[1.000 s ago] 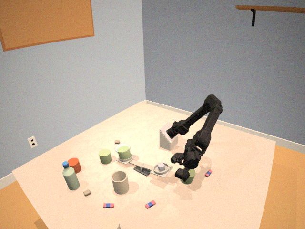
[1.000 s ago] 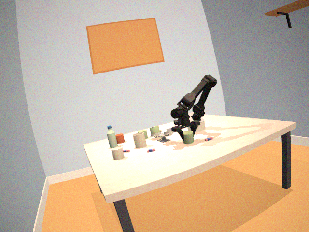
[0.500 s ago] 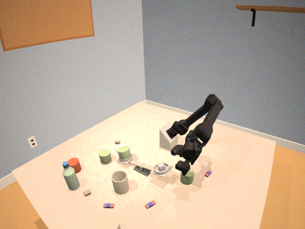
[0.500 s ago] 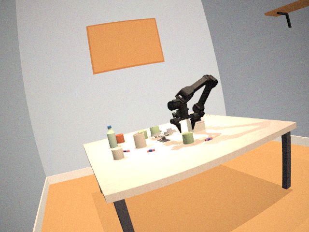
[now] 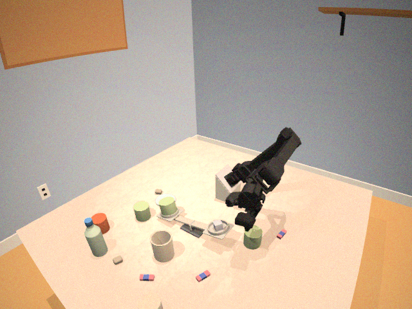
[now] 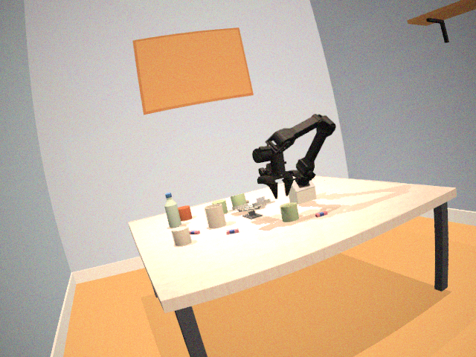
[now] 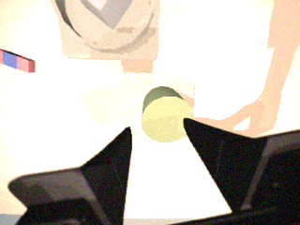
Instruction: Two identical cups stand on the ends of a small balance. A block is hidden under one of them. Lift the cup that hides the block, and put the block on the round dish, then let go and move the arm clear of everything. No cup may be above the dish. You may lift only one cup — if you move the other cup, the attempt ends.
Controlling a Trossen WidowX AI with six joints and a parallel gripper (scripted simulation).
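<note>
Now: the grey block 5 cm ahead of my gripper tip, 10 cm to the right of it and 1 cm below it. From my gripper tip the other things lie so: white round dish 1 cm behind, 47 cm to the right, 10 cm below; red cylinder 32 cm ahead, 52 cm to the right, 6 cm below; beige cup 23 cm ahead, 23 cm to the right, 6 cm below.
</note>
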